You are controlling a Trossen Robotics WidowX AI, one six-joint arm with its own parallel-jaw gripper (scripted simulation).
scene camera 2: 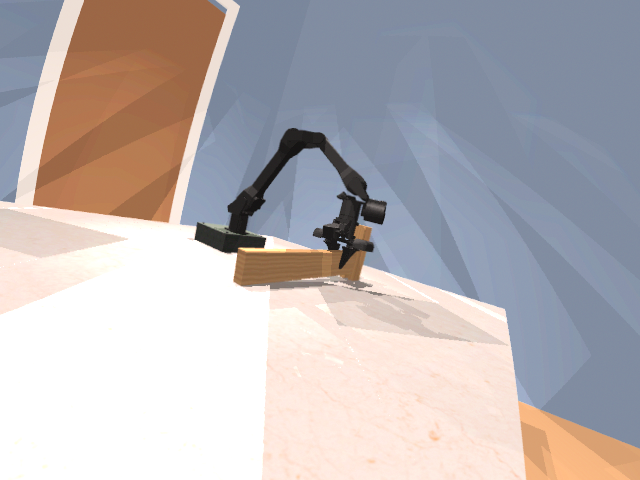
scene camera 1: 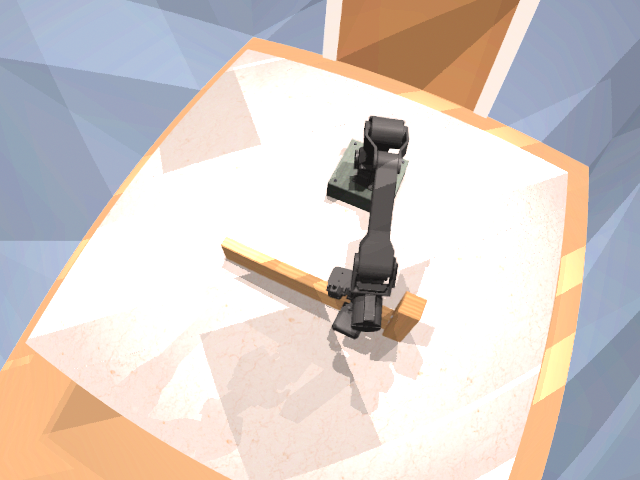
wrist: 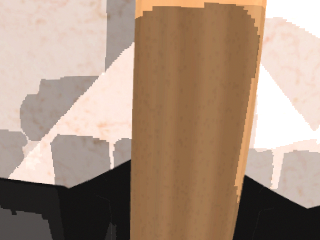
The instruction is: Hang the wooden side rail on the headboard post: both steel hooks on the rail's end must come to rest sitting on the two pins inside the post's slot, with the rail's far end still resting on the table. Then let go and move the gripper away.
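There is a wooden side rail here, and a headboard post. As for my gripper, I see it as well, both in scene camera 1 and in the wrist view.
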